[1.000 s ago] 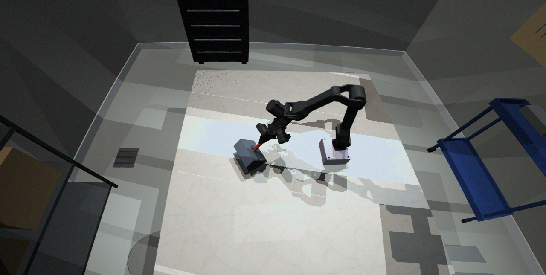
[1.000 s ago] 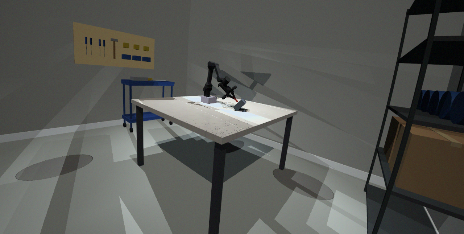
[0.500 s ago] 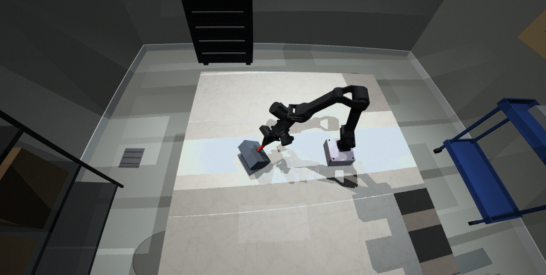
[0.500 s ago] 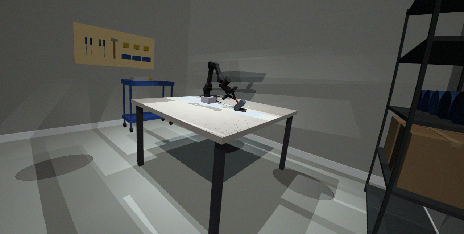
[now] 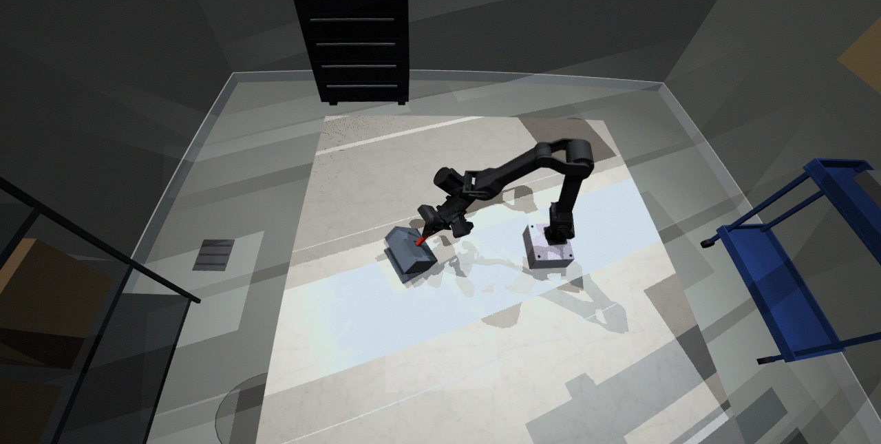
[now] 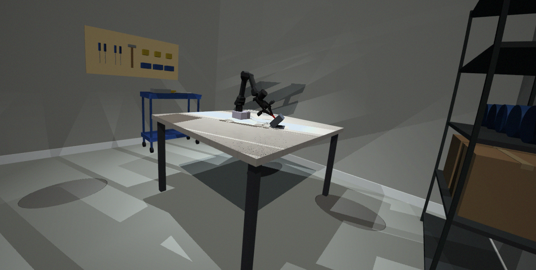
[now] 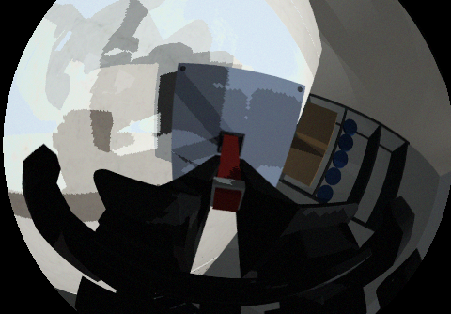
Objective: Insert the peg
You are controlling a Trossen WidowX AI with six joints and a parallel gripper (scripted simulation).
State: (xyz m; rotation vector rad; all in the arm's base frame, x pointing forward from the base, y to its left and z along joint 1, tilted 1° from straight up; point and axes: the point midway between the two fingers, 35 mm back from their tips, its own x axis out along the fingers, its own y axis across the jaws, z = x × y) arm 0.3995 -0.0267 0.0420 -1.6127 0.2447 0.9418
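The sloped panel is 4 cm ahead of my gripper tip, 2 cm to the left of it and 4 cm below it. The rest, counted from my gripper tip: red peg (1 cm behind, 1 cm above).
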